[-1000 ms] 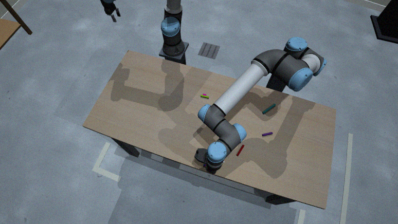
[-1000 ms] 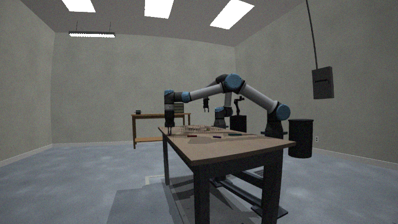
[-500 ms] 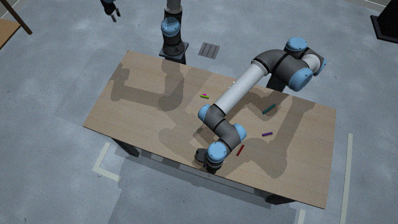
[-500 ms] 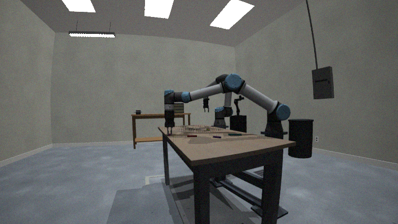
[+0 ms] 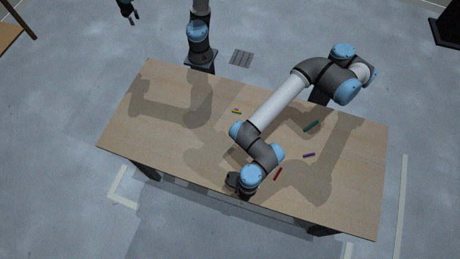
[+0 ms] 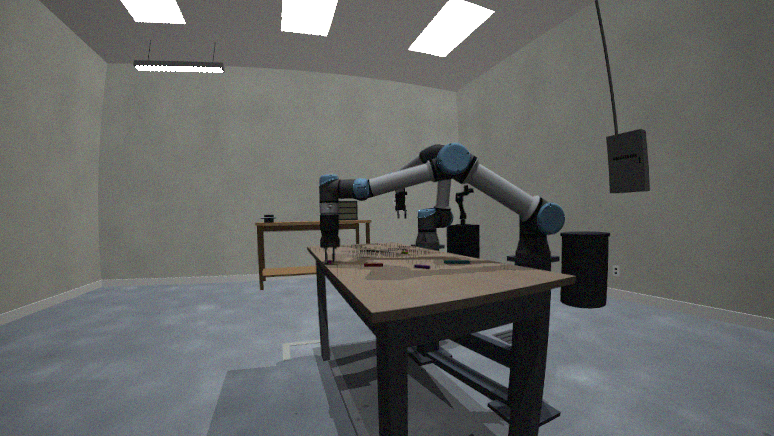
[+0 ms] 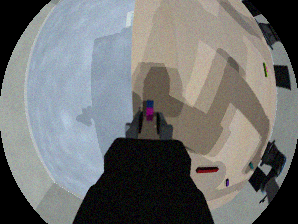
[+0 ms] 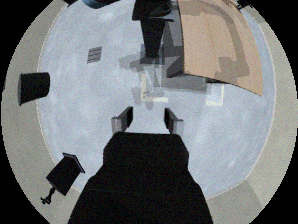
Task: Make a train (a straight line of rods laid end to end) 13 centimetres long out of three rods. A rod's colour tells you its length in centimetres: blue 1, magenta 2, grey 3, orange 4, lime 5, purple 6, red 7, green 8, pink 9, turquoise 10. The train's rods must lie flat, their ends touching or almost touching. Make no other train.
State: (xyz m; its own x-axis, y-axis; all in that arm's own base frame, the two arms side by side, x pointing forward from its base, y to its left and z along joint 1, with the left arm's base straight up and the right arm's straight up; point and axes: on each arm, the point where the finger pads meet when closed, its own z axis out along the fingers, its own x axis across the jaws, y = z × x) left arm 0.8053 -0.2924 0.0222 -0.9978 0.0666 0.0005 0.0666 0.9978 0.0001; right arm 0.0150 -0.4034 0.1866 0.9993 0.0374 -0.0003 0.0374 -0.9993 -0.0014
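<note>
Right now the blue rod is 2 cm to the right of my left hand and 2 cm below it. From my left hand the other things lie so: lime rod 41 cm behind, 10 cm to the right, 2 cm below; red rod 16 cm to the left, 12 cm behind, 2 cm below; purple rod 30 cm to the left, 24 cm behind, 2 cm below.
</note>
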